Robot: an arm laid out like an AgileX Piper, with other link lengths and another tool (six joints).
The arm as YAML. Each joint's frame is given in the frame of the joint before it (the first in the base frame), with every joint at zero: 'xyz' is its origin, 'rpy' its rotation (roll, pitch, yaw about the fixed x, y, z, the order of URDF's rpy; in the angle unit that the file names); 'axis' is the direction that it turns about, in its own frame. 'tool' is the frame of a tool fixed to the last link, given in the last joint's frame.
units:
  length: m
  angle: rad
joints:
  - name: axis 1
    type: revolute
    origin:
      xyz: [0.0, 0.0, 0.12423]
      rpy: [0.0, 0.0, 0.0]
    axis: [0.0, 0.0, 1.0]
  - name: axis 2
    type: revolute
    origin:
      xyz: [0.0, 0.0, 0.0]
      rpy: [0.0, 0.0, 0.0]
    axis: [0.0, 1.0, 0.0]
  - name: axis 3
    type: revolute
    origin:
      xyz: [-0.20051, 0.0, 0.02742]
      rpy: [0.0, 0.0, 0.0]
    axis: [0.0, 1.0, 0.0]
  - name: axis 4
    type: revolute
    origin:
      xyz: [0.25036, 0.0, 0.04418]
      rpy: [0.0, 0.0, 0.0]
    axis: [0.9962, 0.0, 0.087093]
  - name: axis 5
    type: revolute
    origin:
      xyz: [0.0, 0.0, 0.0]
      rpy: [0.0, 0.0, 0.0]
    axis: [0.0, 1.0, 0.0]
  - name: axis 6
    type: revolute
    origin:
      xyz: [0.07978, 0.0, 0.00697]
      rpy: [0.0, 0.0, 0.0]
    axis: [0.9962, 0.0, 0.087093]
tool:
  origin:
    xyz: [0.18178, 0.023, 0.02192]
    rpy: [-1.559, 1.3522, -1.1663]
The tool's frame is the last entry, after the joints.
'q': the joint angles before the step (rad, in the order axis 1, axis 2, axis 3, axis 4, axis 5, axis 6). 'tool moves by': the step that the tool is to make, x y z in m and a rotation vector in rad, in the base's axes. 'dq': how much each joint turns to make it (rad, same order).
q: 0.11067 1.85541 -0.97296 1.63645 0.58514 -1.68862
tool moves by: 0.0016 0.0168 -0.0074 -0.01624 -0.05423 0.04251
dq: 0.04633 0.05463 -0.01787 0.12415 -0.00819 -0.16428
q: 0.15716 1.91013 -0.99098 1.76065 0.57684 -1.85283
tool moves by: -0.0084 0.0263 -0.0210 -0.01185 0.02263 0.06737
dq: 0.06189 0.09557 -0.06164 0.00586 -0.00008 -0.01775
